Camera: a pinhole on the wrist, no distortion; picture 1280 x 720 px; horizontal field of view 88.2 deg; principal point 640.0 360.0 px. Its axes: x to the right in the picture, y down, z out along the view. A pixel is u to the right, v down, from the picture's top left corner.
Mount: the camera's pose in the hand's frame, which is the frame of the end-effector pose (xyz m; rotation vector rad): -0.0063 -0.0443 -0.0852 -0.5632 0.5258 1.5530
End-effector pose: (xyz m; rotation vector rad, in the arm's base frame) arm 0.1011 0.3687 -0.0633 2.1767 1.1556 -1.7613
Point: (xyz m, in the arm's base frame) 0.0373 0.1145 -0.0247
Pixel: 584.0 659.4
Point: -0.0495 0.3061 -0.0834
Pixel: 112.1 395.5
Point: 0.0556 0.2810 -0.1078
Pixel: 497.5 335.1
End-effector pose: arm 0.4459 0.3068 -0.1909 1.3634 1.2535 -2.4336
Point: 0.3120 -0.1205 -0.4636
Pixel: 727.8 145.7
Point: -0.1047 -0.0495 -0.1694
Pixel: 120.4 99.7
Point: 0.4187 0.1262 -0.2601
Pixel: 675.8 286.1
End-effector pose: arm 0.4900 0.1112 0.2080 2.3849 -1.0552 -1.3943
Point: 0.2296 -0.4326 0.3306
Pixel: 1164.6 45.5
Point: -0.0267 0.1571 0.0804
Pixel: 394.5 451.2
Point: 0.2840 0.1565 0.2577
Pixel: 539.1 632.2
